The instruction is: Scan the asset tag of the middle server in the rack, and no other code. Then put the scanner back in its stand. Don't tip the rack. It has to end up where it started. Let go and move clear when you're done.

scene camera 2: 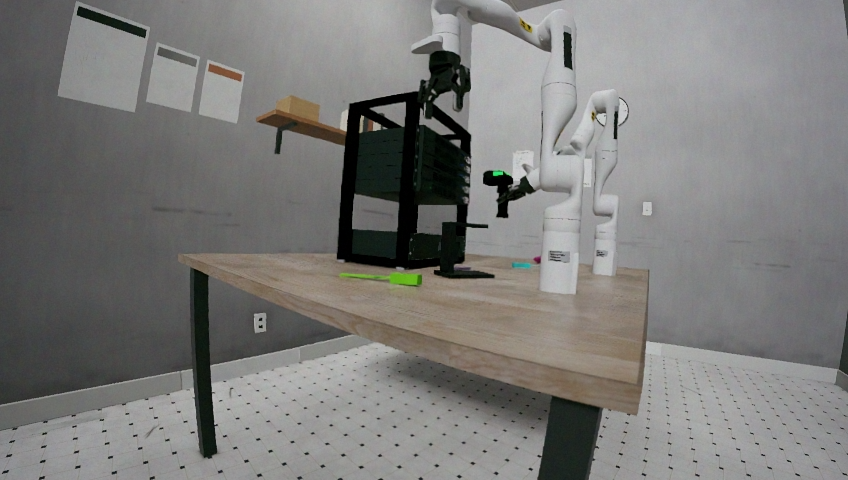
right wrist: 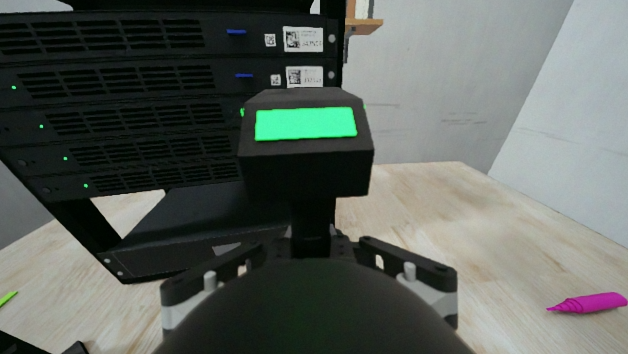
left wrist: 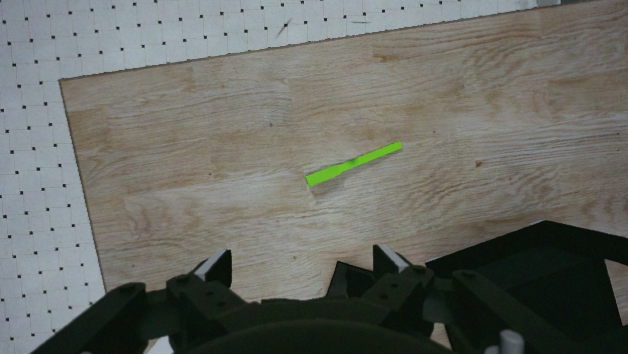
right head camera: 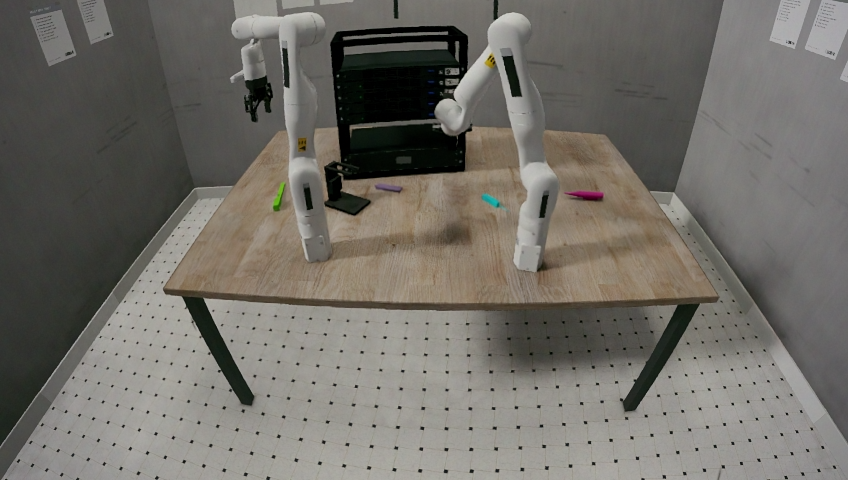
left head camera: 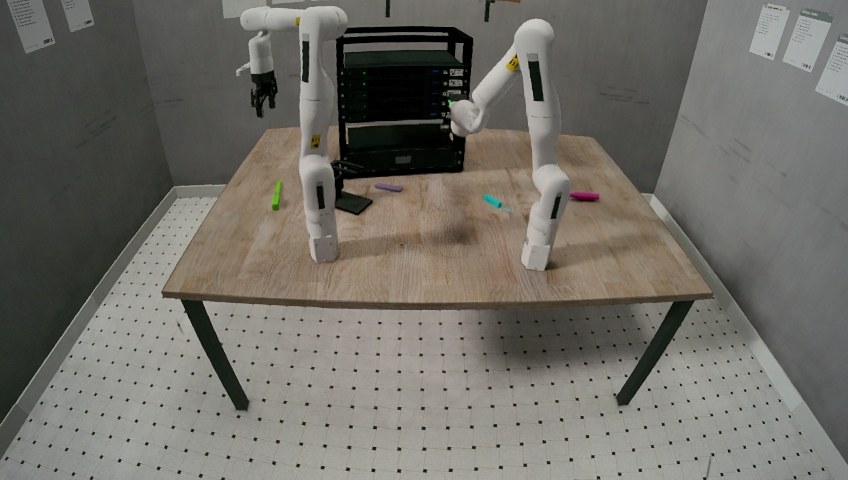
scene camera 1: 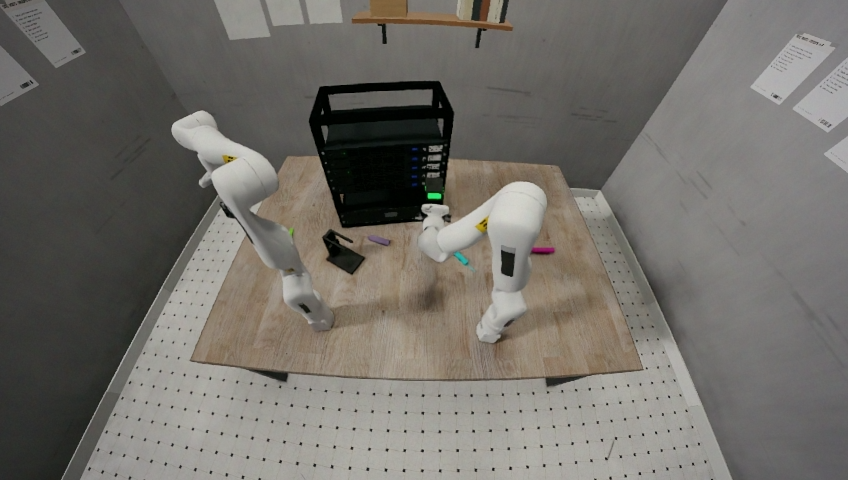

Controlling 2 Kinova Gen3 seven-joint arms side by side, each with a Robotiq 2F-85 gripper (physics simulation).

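Places are measured from the left arm's base along level axes (x ahead, y left, z up), in millimetres.
Pixels of known places: left gripper, fingertip midpoint: (scene camera 2: 441, 115) (left wrist: 303, 262) (right head camera: 262, 117) (left head camera: 266, 112); right gripper, fingertip midpoint: (scene camera 2: 498, 202) (right wrist: 311, 234); left arm's base, link origin: (scene camera 2: 557, 290) (right head camera: 318, 252) (left head camera: 325, 253) (scene camera 1: 323, 319); right arm's base, link origin: (scene camera 2: 603, 273) (right head camera: 527, 261) (left head camera: 534, 260) (scene camera 1: 487, 330).
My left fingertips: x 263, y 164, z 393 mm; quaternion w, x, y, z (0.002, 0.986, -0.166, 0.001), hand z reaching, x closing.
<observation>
For each thing: its top centre in the pictures, then the offset to it from my left fingertips. "spot": a spot on its surface instead.
- rack, top centre: (left head camera: 401, 31) (right head camera: 397, 32) (scene camera 1: 381, 98) (scene camera 2: 419, 119) 328 mm ahead, 496 mm right, 192 mm up
- middle server's asset tag, surface spot: (scene camera 1: 433, 167) spot: 174 mm ahead, 680 mm right, 36 mm down
- scanner, top centre: (right wrist: 303, 88) (scene camera 1: 434, 184) (scene camera 2: 498, 171) 31 mm ahead, 654 mm right, 0 mm up
- green tool, top centre: (left wrist: 356, 162) (scene camera 2: 378, 269) (left head camera: 276, 189) (right head camera: 278, 191) 130 mm ahead, 22 mm left, 367 mm down
- cyan tool, top centre: (right head camera: 496, 201) (left head camera: 498, 202) (scene camera 1: 465, 261) 84 mm back, 801 mm right, 375 mm down
- magenta tool, top centre: (right wrist: 588, 301) (right head camera: 584, 191) (left head camera: 581, 193) (scene camera 1: 538, 248) 80 mm back, 1173 mm right, 359 mm down
The rack (left head camera: 341, 142) (scene camera 1: 380, 86) (scene camera 2: 408, 178) stands upright at the table's back with five servers. The middle server's asset tag (scene camera 1: 433, 167) shows in scene camera 1; in the right wrist view the scanner hides it. My right gripper (scene camera 2: 504, 193) (right wrist: 311, 234) is shut on the black scanner's handle. The scanner (scene camera 1: 434, 185) (scene camera 2: 497, 177) (right wrist: 305, 172) is upright before the rack's right side, apart from it, its screen lit green. The empty stand (left head camera: 354, 202) (right head camera: 347, 202) (scene camera 1: 345, 259) (scene camera 2: 464, 274) is on the table. My left gripper (left head camera: 266, 108) (scene camera 2: 443, 111) (left wrist: 303, 262) is open and empty, high at left.
A green tool (right head camera: 279, 196) (left wrist: 350, 162) lies left of the stand and a purple one (right head camera: 388, 187) right of it. A cyan tool (right head camera: 490, 200) and a magenta tool (right head camera: 589, 195) (right wrist: 595, 303) lie farther right. A wall shelf (scene camera 1: 431, 19) is behind the rack.
</observation>
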